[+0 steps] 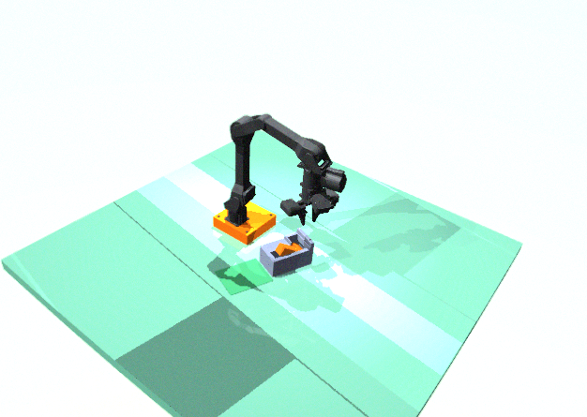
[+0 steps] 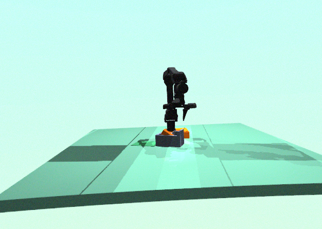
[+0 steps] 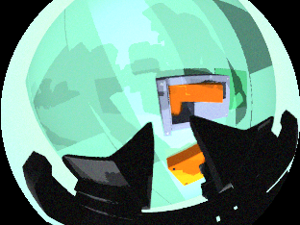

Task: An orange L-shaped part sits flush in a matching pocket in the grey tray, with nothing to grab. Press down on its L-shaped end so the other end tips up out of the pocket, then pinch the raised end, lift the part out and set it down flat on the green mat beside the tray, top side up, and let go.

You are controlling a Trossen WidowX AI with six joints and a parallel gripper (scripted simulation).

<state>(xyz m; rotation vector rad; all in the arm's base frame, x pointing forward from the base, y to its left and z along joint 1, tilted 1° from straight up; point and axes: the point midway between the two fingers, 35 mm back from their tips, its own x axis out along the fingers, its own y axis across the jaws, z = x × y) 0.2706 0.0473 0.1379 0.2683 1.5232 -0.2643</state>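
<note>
The orange L-shaped part lies 100 mm below my gripper tip, 40 mm to the right of it and 20 mm behind it. The rest, counted from my gripper tip: green mat 210 mm to the right, 160 mm below, 80 mm behind.
</note>
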